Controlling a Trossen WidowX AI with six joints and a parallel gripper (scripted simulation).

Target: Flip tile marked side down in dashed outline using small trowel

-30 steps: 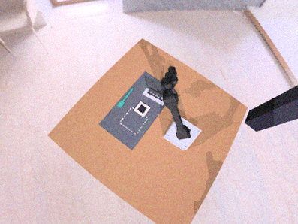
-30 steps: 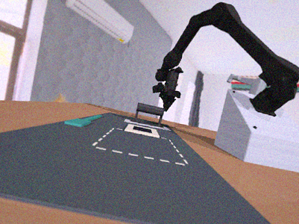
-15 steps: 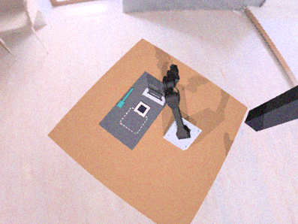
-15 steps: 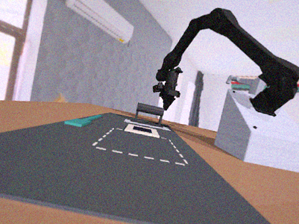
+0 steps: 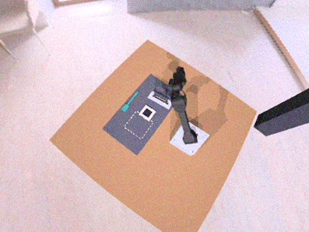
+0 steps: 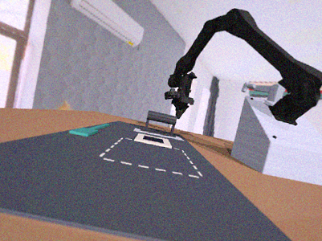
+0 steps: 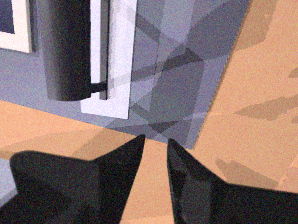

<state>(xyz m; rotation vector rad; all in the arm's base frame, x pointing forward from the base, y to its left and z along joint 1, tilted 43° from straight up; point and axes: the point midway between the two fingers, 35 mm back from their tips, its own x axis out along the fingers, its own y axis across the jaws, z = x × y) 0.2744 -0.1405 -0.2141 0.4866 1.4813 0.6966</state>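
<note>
Now: the small trowel 100 mm ahead of my gripper tip, 100 mm to the left of it and 40 mm below it. Also, from my gripper tip: dark mat: 120 mm ahead, 250 mm to the left, 100 mm below; white tile: 90 mm ahead, 260 mm to the left, 80 mm below; teal trowel: 260 mm ahead, 280 mm to the left, 80 mm below.
</note>
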